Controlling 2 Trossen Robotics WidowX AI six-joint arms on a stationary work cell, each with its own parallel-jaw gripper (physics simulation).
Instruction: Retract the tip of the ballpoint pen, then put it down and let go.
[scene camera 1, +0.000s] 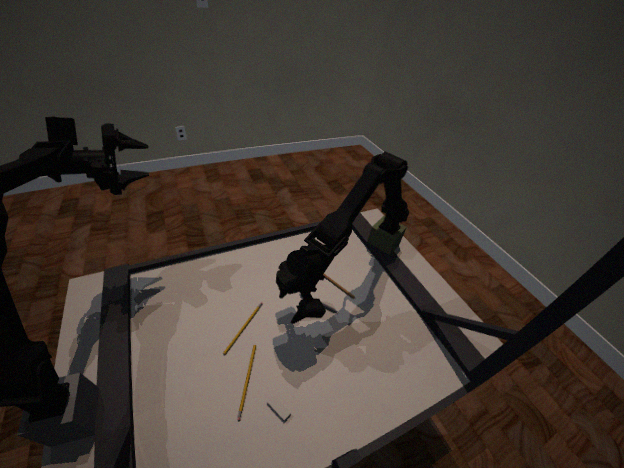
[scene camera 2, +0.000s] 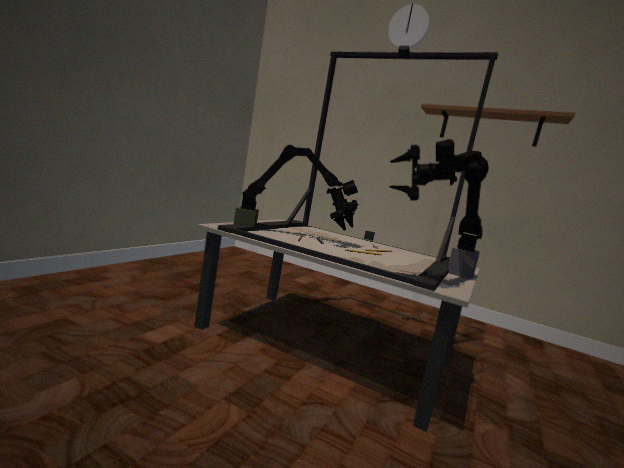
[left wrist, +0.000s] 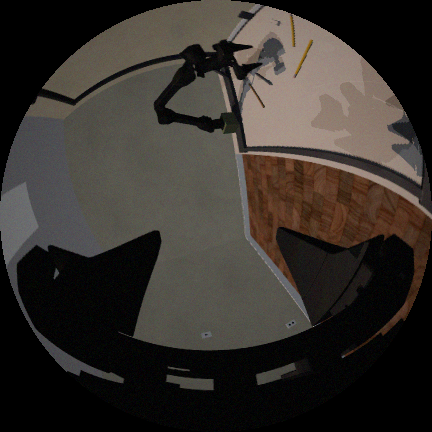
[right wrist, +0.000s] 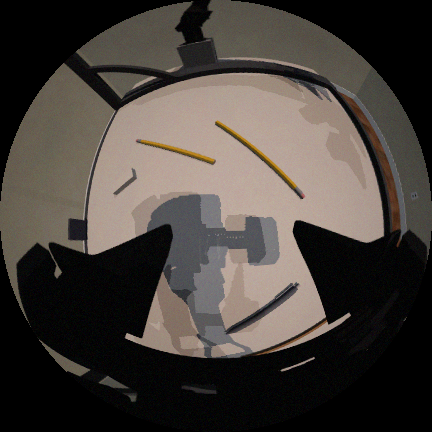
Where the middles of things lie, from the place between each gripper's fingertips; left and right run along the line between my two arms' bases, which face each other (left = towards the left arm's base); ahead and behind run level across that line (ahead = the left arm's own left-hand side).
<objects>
I see the green arm base (scene camera 1: 379, 238) 52 cm to the right of my right hand, 7 cm ahead of it and 4 cm below it.
The green arm base is 370 mm behind my left hand, 680 mm to the right of it and 330 mm below it.
</objects>
